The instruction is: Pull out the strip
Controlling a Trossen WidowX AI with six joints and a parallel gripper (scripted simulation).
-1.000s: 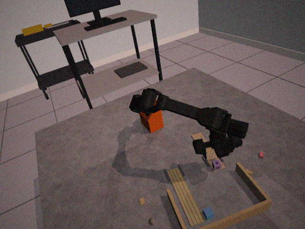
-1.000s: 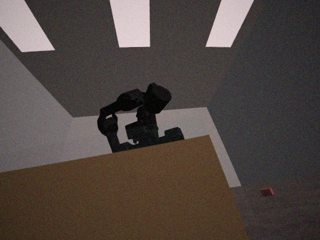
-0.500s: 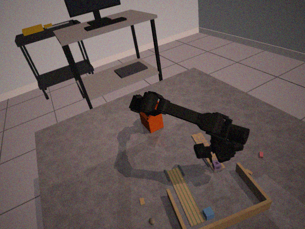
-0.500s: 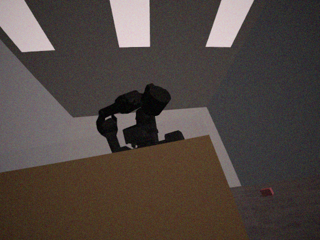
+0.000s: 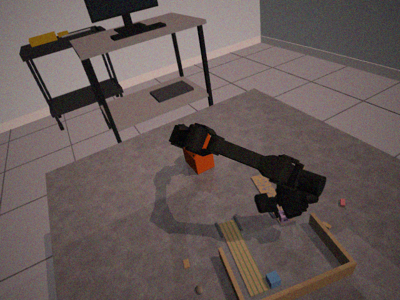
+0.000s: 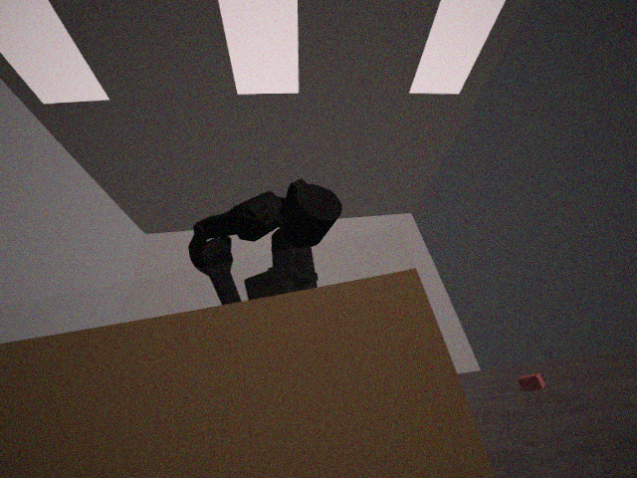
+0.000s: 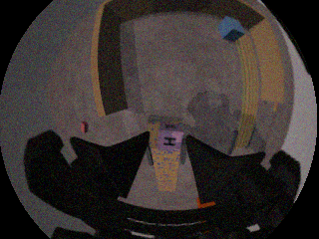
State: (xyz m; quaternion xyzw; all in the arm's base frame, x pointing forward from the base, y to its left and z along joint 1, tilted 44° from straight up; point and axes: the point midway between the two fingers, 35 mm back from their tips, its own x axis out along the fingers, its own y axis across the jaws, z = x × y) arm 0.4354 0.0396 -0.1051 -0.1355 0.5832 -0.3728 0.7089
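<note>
The labelled cube is 10 mm below my gripper tip. The rest, counted from my gripper tip: strip: 110 mm behind, 30 mm to the left, 20 mm below; red block: 210 mm to the left, 60 mm ahead, 20 mm below.
</note>
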